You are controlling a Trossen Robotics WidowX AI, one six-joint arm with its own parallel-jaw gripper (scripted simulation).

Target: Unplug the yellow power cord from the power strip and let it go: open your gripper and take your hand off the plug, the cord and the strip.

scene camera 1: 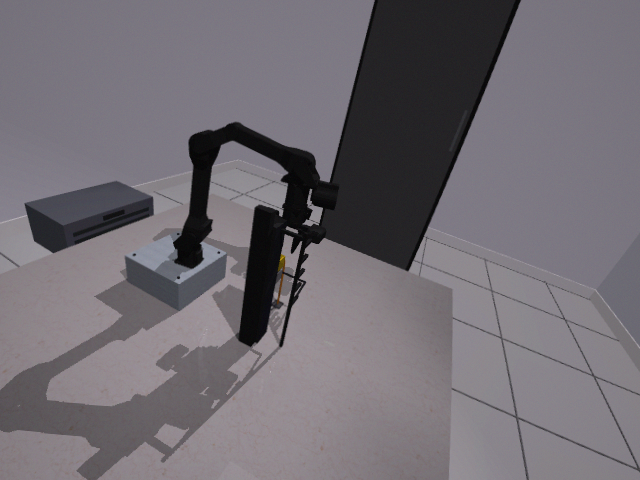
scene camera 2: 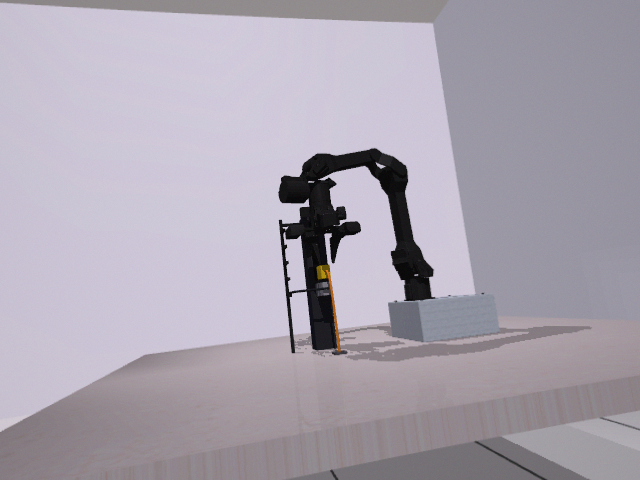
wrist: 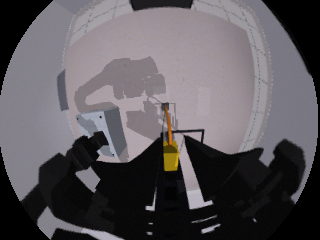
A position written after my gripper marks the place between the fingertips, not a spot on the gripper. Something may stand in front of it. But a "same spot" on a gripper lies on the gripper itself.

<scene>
My gripper shows in scene camera 1 [286, 251], in scene camera 2 and in the wrist view. One and the same spot on my gripper: [wrist: 241, 176] is [scene camera 2: 314, 234].
</scene>
